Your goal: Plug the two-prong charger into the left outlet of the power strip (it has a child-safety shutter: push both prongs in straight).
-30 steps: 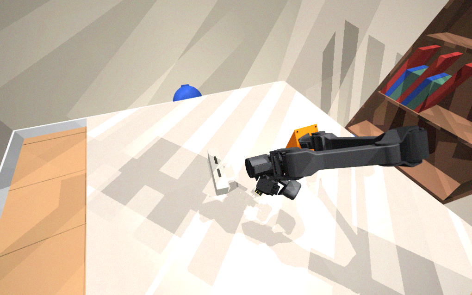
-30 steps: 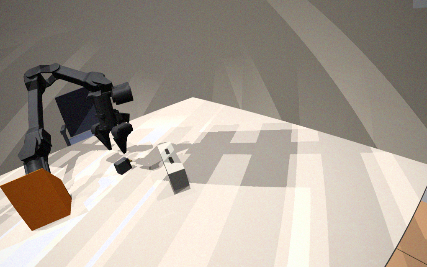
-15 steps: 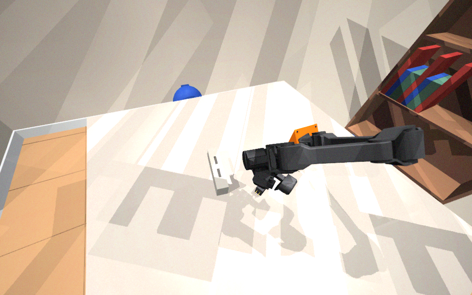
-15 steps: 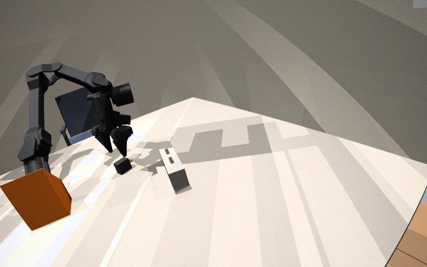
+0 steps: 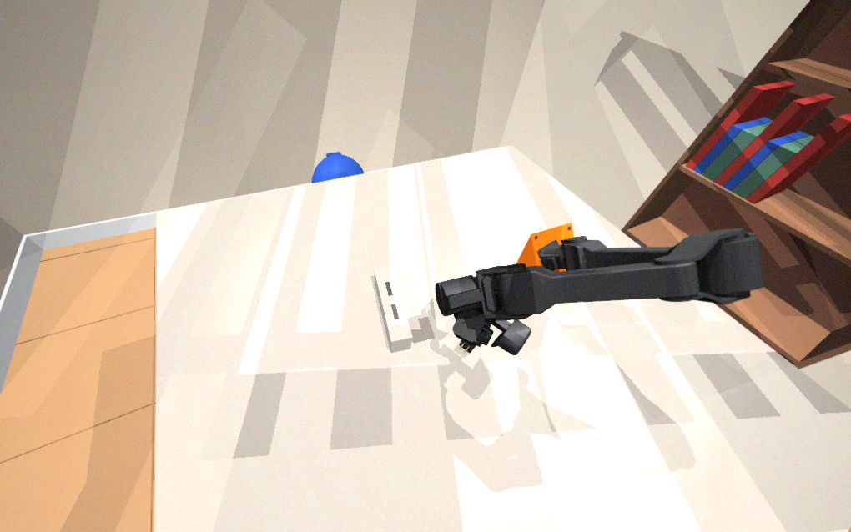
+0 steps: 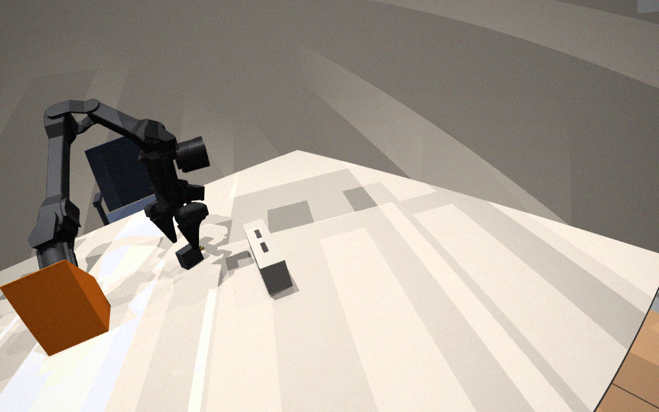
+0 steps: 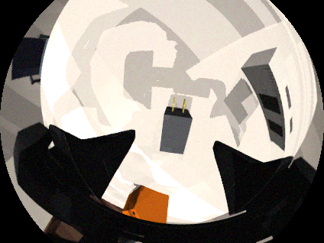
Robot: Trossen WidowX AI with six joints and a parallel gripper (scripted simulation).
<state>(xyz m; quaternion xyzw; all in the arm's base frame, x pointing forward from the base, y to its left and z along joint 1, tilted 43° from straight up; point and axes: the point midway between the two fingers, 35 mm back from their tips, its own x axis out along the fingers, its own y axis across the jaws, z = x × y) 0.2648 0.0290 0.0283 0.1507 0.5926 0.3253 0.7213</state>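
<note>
Now: the two-prong charger 3 cm below my gripper tip, 1 cm to the left of it and 1 cm ahead of it.
</note>
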